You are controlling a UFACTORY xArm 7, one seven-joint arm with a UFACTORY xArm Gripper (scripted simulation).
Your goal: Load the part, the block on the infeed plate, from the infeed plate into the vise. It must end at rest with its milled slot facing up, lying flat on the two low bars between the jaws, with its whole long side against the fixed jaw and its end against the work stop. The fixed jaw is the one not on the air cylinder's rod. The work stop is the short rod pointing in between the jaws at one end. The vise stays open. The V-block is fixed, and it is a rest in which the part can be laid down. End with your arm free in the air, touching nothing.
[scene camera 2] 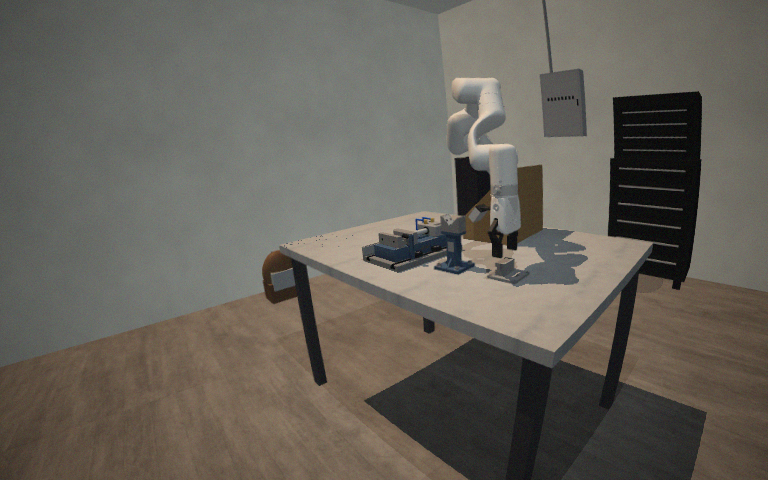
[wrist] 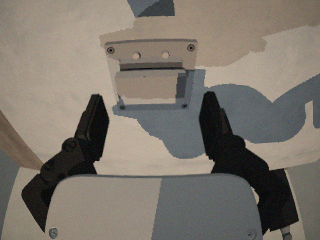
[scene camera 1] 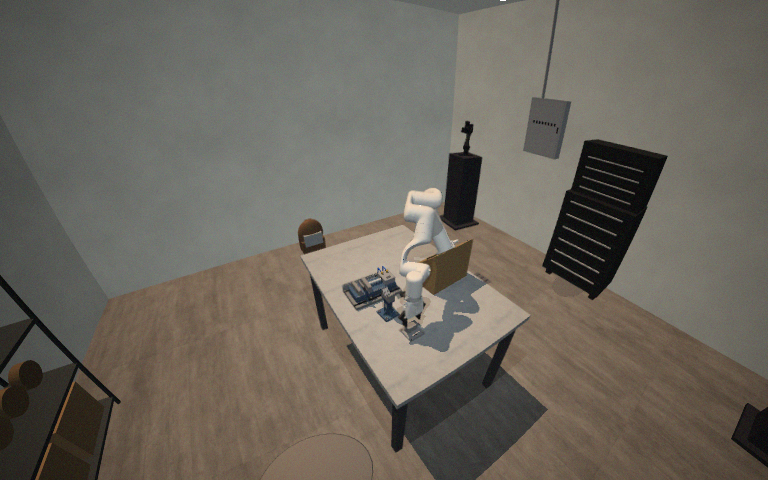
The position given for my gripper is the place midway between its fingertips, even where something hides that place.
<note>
In view: my gripper [scene camera 2: 504, 253].
My gripper is seen too in the wrist view [wrist: 153, 105].
</note>
